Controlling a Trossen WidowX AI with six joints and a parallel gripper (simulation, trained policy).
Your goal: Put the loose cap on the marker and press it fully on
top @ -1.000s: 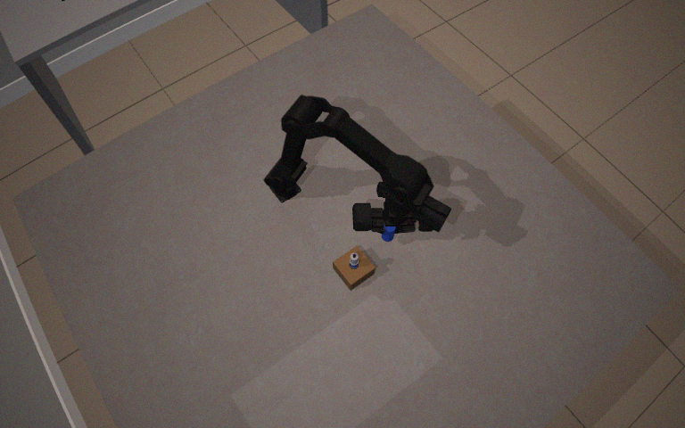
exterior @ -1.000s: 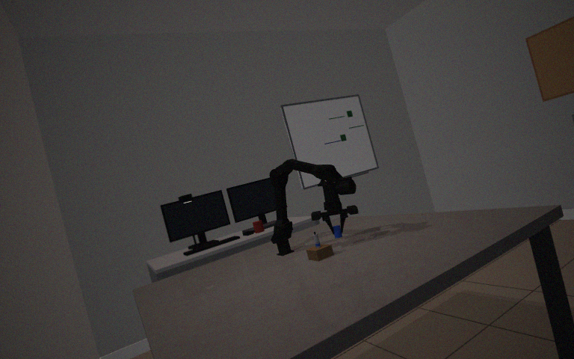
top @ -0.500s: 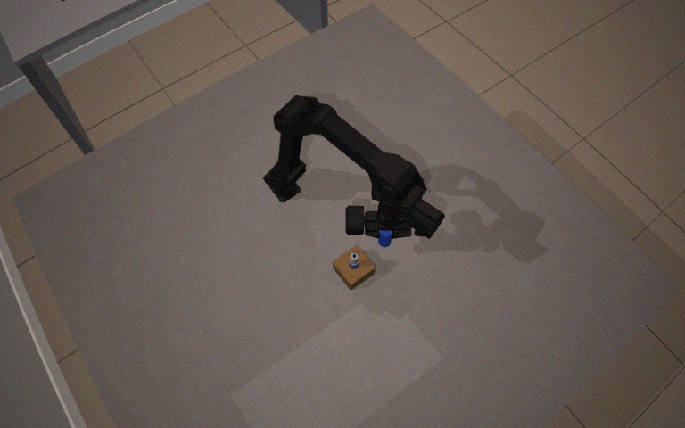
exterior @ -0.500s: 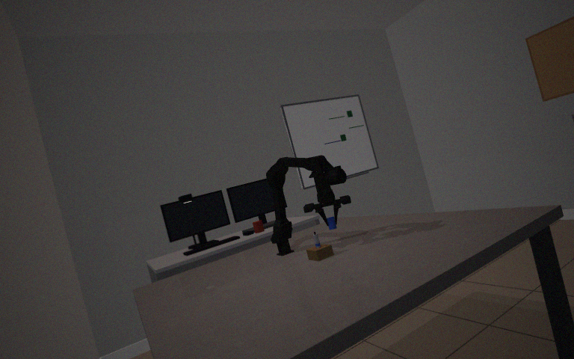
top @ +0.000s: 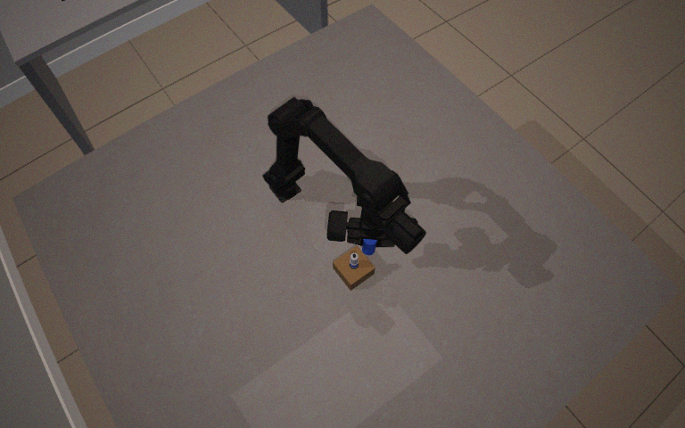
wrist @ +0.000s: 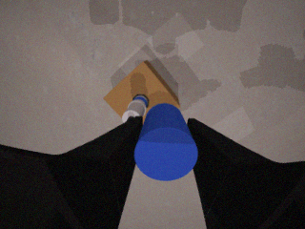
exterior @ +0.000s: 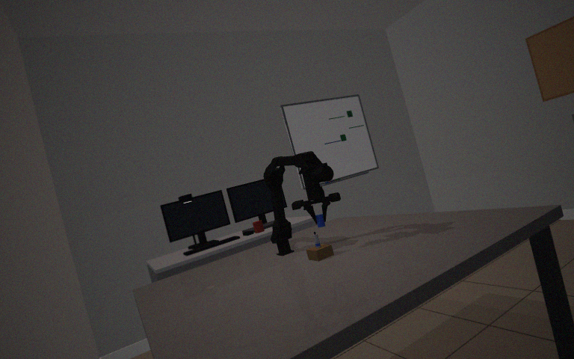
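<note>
The marker lies 10 mm behind my gripper tip, 30 mm to the right of it and 50 mm below it. Round my gripper tip: brown holder block 10 mm behind, 30 mm to the right, 110 mm below; then blue cap 10 mm above.
</note>
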